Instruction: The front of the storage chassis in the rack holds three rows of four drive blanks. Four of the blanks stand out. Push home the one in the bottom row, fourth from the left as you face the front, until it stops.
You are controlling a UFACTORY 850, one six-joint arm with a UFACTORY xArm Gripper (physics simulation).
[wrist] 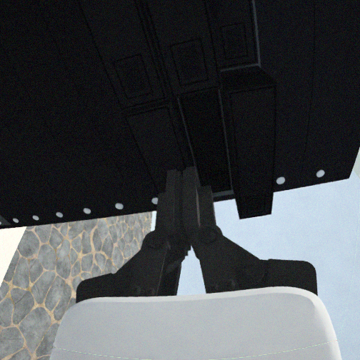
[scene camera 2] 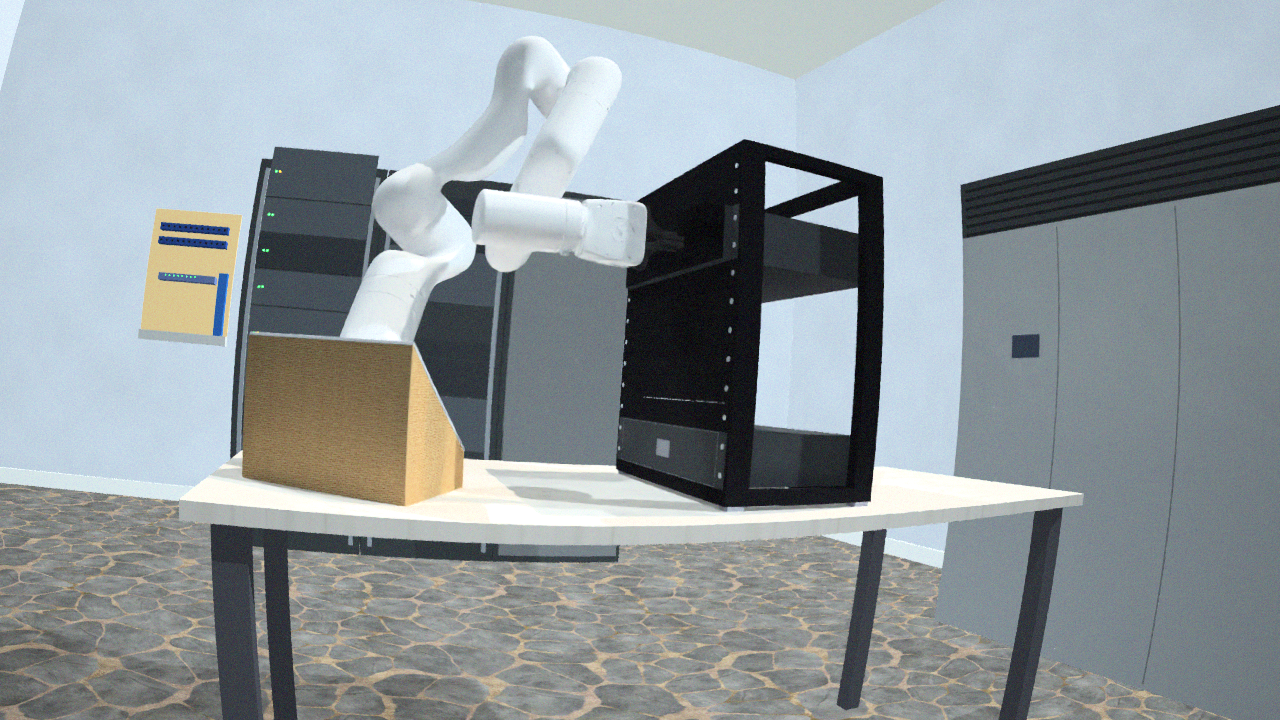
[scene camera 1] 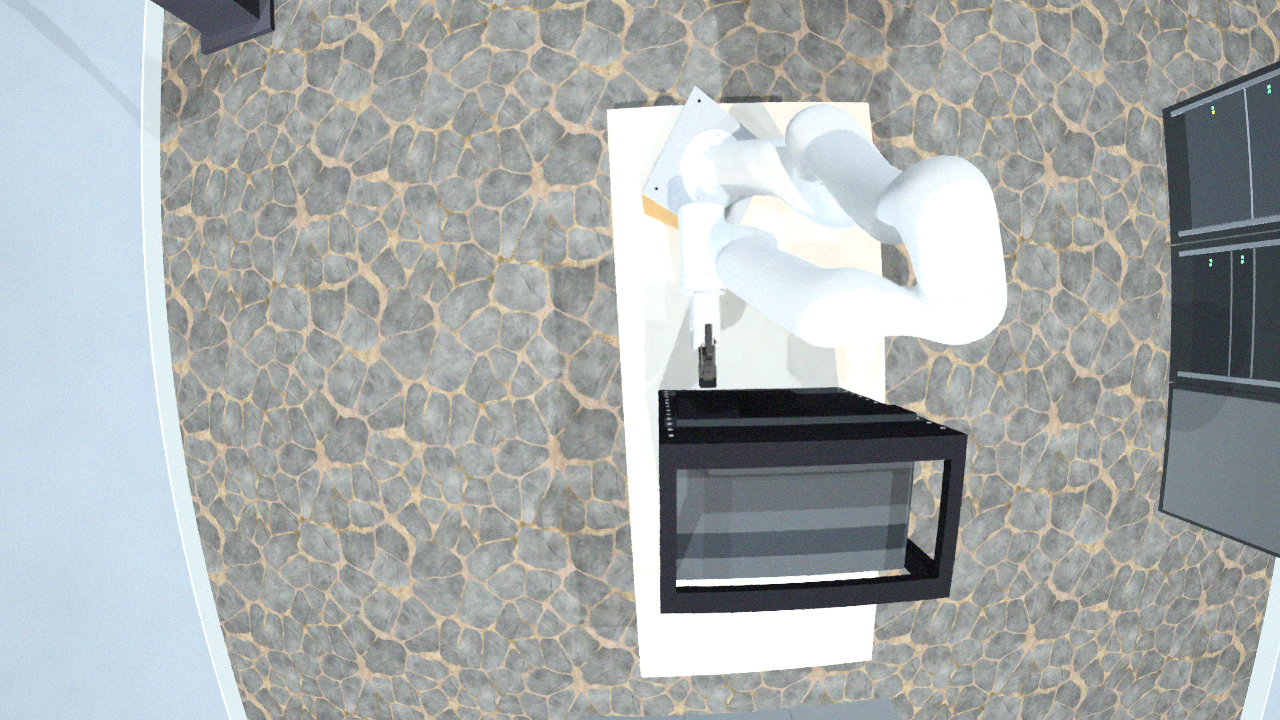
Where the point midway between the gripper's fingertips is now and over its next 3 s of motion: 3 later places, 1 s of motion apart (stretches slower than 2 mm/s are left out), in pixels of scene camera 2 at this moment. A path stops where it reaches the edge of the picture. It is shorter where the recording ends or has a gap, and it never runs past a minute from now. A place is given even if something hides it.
The gripper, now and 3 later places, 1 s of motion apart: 680,243; 686,244; 689,244; 695,248
